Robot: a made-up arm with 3 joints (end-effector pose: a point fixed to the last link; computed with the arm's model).
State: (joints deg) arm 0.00 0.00 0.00
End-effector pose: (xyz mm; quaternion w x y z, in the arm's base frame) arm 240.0 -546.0 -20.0 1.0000 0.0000 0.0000 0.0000
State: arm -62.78 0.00 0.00
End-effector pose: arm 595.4 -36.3 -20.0 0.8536 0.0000 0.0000 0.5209
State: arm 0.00 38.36 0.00
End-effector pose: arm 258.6 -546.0 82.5 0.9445 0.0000 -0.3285 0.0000
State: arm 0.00 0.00 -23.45
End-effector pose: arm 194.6 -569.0 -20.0 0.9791 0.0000 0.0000 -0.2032
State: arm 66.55 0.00 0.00
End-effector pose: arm -405.4 -437.5 -20.0 0.8360 0.0000 0.0000 -0.5487
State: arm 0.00 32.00 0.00
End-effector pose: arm 260.4 -546.0 65.0 0.9613 0.0000 -0.2756 0.0000
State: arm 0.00 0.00 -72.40
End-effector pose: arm 92.2 -552.0 -20.0 0.8070 0.0000 0.0000 -0.5906
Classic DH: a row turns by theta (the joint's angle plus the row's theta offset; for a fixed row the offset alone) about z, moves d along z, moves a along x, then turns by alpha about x. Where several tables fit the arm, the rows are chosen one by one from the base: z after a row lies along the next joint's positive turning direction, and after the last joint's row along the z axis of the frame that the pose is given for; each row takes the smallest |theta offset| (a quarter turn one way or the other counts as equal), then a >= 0, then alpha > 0; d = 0 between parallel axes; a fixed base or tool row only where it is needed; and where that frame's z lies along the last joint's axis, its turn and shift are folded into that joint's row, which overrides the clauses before.
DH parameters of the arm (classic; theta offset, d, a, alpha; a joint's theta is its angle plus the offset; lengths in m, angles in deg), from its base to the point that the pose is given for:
base (fixed): 0 0 0 180
joint 1: 0 -0.058 0.102 -90
joint 2: 0 0.448 0.06 -90
joint 3: -51.48 0 0.1253 0
tool (fixed): 51.48 -0.078 0 0

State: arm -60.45 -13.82 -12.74
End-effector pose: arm 583.8 -107.3 -45.1 0.9079 -0.0717 0.0966 0.4015
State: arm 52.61 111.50 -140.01
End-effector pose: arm -216.1 -413.9 28.2 0.0619 -0.5711 0.5976 0.5594
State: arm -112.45 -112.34 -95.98
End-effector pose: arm 458.3 240.4 129.9 0.5510 -0.8053 -0.2040 0.0797
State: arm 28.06 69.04 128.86
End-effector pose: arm 28.6 -384.4 111.7 0.5252 -0.5552 -0.1134 0.6348
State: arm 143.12 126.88 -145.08
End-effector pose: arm -407.8 209.5 56.7 0.3622 -0.0153 0.8943 0.2622
